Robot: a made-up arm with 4 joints. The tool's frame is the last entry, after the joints.
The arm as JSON. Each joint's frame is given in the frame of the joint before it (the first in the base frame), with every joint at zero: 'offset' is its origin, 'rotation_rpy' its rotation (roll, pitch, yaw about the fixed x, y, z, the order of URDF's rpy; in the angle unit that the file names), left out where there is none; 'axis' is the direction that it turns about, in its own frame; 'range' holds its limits. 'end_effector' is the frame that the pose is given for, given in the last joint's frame.
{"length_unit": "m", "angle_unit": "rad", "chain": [
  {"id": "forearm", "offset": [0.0, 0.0, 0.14], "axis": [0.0, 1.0, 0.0], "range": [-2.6, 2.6]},
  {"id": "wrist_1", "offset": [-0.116, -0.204, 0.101], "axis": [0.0, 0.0, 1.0], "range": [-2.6, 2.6]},
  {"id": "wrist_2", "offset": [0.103, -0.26, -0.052], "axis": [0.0, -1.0, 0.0], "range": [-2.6, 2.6]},
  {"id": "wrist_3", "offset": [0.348, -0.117, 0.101], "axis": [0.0, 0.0, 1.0], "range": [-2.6, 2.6]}
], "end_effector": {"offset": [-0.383, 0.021, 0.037]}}
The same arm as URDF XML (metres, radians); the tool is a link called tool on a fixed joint. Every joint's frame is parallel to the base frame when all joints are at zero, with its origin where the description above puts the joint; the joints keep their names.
<robot name="arm">
  <joint name="tool_joint" type="fixed">
    <parent link="link4"/>
    <child link="tool"/>
    <origin xyz="-0.3830 0.0210 0.0370"/>
  </joint>
  <joint name="wrist_3" type="revolute">
    <parent link="link3"/>
    <child link="link4"/>
    <origin xyz="0.3480 -0.1170 0.1010"/>
    <axis xyz="0 0 1"/>
    <limit lower="-2.6000" upper="2.6000"/>
  </joint>
  <joint name="wrist_2" type="revolute">
    <parent link="link2"/>
    <child link="link3"/>
    <origin xyz="0.1030 -0.2600 -0.0520"/>
    <axis xyz="0 -1 0"/>
    <limit lower="-2.6000" upper="2.6000"/>
  </joint>
  <joint name="wrist_1" type="revolute">
    <parent link="link1"/>
    <child link="link2"/>
    <origin xyz="-0.1160 -0.2040 0.1010"/>
    <axis xyz="0 0 1"/>
    <limit lower="-2.6000" upper="2.6000"/>
  </joint>
  <joint name="forearm" type="revolute">
    <parent link="base"/>
    <child link="link1"/>
    <origin xyz="0.0000 0.0000 0.1400"/>
    <axis xyz="0 1 0"/>
    <limit lower="-2.6000" upper="2.6000"/>
  </joint>
  <link name="base"/>
  <link name="link1"/>
  <link name="link2"/>
  <link name="link3"/>
  <link name="link4"/>
  <link name="tool"/>
</robot>

